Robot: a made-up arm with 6 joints. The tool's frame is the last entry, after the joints.
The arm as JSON. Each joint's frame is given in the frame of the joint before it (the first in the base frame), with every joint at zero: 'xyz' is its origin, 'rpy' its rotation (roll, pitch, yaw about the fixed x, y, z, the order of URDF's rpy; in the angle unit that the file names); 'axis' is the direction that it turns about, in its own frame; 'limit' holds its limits. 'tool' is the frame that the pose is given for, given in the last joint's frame.
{
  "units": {
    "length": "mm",
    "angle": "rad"
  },
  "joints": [
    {
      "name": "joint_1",
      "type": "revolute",
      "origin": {
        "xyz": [
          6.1,
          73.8,
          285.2
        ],
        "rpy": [
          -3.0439,
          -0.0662,
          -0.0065
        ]
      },
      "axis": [
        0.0,
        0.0,
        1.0
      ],
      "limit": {
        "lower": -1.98,
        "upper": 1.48
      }
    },
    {
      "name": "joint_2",
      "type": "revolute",
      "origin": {
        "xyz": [
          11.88,
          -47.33,
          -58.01
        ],
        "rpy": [
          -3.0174,
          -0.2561,
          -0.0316
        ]
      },
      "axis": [
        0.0,
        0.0,
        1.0
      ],
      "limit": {
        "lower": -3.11,
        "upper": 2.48
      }
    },
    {
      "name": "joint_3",
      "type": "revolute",
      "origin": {
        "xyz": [
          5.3,
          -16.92,
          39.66
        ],
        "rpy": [
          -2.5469,
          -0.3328,
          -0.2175
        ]
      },
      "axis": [
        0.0,
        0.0,
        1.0
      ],
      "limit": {
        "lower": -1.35,
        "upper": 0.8
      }
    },
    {
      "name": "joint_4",
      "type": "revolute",
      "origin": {
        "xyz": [
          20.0,
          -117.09,
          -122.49
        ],
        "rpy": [
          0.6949,
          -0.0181,
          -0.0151
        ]
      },
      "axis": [
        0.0,
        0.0,
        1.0
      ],
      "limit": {
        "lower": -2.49,
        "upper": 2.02
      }
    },
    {
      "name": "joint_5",
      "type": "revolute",
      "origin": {
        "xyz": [
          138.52,
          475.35,
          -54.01
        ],
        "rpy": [
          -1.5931,
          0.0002,
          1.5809
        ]
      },
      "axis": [
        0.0,
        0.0,
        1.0
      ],
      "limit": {
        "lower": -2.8,
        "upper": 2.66
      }
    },
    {
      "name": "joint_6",
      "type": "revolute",
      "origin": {
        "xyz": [
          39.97,
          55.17,
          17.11
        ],
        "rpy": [
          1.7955,
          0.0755,
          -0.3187
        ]
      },
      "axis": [
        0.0,
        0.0,
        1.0
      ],
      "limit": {
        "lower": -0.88,
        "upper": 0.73
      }
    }
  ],
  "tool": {
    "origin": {
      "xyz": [
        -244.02,
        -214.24,
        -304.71
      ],
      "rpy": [
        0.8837,
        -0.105,
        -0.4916
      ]
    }
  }
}
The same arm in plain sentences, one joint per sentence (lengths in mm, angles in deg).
The arm has six revolute joints in a row. What follows holds with every joint at zero, and every direction is one of the base frame's. The first joint lies 6.1 mm along +x and 73.8 mm along +y and 285.2 mm along +z from the base frame's origin and turns about the direction (0.066497, 0.097095, -0.993051), from -113.45 to 84.80 deg. The second joint lies 8.0 mm along +x and 41.4 mm along +y and 63.0 mm along +z from the first joint and turns about the direction (0.190793, -0.210192, 0.958863), from -178.19 to 142.09 deg. The third joint lies 12.9 mm along +x and 24.6 mm along -y and 33.4 mm along +z from the second joint and turns about the direction (0.224797, 0.660492, -0.716391), from -77.35 to 45.84 deg. The fourth joint lies 2.9 mm along +x and 1.4 mm along -y and 170.6 mm along +z from the third joint and turns about the direction (0.210199, 0.971394, -0.110499), from -142.67 to 115.74 deg. The fifth joint lies 157.7 mm along +x and 141.0 mm along -y and 450.9 mm along -z from the fourth joint and turns about the direction (-0.980165, 0.179594, -0.083797), from -160.43 to 152.41 deg. The sixth joint lies 24.7 mm along -x and 55.8 mm along -y and 34.8 mm along -z from the fifth joint and turns about the direction (0.371403, 0.898708, 0.233202), from -50.42 to 41.83 deg. The tool frame, which is the frame that the pose is given for, lies 34.9 mm along +x and 402.2 mm along -y and 187.9 mm along +z from the sixth joint; its axes are the base frame's turned by roll -9.56, pitch 50.55 and yaw 5.01 deg (as in URDF: about the fixed x, then y, then z).
